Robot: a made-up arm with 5 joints.
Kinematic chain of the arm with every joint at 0, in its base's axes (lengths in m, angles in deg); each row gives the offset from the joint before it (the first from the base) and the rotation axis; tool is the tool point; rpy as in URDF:
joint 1: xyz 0.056 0 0.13 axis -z
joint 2: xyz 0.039 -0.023 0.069 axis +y
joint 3: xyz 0.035 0 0.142 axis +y
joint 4: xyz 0.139 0 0.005 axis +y
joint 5: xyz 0.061 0.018 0 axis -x
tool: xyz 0 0 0 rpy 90 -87.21 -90
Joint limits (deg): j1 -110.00..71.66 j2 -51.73..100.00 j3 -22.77..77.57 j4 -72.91..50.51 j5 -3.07..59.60
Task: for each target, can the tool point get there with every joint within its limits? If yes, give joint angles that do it. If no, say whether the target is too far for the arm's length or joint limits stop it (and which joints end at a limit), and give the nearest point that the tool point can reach.
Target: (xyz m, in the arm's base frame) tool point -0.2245 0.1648 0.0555
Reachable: no: joint limits stop it (at a limit: joint 1) | nearest point -0.0251 0.2374 0.0555 | short by 0.212 m
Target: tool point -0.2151 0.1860 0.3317
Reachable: no: joint limits stop it (at a limit: joint 1) | nearest point -0.0308 0.2531 0.3317 | short by 0.196 m
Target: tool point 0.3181 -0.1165 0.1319
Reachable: yes | joints 22.96 46.10 19.31 -50.13 51.30
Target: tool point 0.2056 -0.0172 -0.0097
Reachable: yes | joints 4.65 81.53 26.03 -20.42 11.17
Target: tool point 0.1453 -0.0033 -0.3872
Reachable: no: too far | nearest point 0.1975 -0.0052 -0.0578 | short by 0.334 m
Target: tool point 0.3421 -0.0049 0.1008
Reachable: yes | joints -0.03 58.46 13.42 -60.42 17.69
